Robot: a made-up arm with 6 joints.
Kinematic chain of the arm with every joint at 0, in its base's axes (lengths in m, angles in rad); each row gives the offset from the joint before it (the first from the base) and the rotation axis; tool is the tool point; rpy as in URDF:
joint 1: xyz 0 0 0.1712 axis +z
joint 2: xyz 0 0 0 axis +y
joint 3: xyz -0.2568 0 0.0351 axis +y
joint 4: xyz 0.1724 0 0.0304 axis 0.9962 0 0.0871
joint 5: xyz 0 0 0 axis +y
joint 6: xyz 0.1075 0 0.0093 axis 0.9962 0 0.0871
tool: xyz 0 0 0 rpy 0 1.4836 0
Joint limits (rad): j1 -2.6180..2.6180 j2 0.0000..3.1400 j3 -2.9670..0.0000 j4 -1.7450..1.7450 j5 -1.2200..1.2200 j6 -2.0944..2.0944
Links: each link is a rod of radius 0.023 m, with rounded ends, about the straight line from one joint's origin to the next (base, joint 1, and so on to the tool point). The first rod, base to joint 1, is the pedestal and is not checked.
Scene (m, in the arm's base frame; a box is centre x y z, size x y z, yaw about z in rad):
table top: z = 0
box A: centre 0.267 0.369 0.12 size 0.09 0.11 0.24 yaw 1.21
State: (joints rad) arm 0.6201 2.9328 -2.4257 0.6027 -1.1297 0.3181
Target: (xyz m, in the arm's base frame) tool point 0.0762 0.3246 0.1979
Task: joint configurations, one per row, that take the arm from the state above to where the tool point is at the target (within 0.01 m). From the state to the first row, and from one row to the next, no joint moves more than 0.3 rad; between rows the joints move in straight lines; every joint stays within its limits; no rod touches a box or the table.
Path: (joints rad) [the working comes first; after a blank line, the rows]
Joints at the target: 1.6154 2.1754 -0.9642 1.1073 -1.2200 0.3181
Straight joint move there: touches box A.

1: 0.5063 2.7626 -2.1639 0.6218 -1.0599 0.2305
2: 0.3924 2.5925 -1.9020 0.6409 -0.9900 0.1429
3: 0.2786 2.4223 -1.6402 0.6600 -0.9202 0.0553
4: 0.1648 2.2522 -1.3783 0.6791 -0.8503 -0.0323
5: 0.0509 2.0820 -1.1165 0.6981 -0.7805 -0.1199
6: -0.0629 1.9118 -0.8546 0.7172 -0.7106 -0.2075
7: 0.2168 1.9558 -0.8729 0.7822 -0.7955 -0.1199
8: 0.4965 1.9997 -0.8911 0.8473 -0.8804 -0.0323
9: 0.7763 2.0436 -0.9094 0.9123 -0.9653 0.0553
10: 1.0560 2.0875 -0.9277 0.9773 -1.0502 0.1429
11: 1.3357 2.1315 -0.9459 1.0423 -1.1351 0.2305
12: 1.6154 2.1754 -0.9642 1.1073 -1.2200 0.3181

